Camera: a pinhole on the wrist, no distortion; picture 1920 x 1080 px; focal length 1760.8 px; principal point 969.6 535.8 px. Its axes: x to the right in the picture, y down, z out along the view. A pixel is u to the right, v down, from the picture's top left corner.
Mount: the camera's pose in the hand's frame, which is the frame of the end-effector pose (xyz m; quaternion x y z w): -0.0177 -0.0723 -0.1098 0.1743 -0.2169 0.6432 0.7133
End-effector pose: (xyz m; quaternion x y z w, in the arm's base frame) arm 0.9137 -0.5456 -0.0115 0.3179 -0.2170 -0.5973 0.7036
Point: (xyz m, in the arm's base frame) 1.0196 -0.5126 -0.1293
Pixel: behind the camera
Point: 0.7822 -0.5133 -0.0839
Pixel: 1145 774
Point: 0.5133 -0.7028 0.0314
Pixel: 1279 64
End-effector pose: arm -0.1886 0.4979 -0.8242 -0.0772 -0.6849 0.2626 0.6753
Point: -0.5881 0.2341 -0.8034
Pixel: 1806 640
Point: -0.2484 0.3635 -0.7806
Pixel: 1585 443
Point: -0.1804 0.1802 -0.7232
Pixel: 305 574
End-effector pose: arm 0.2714 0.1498 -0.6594 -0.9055 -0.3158 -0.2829 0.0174
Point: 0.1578 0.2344 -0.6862
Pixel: 861 708
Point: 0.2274 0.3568 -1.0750
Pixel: 1300 799
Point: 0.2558 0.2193 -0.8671
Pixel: 1846 871
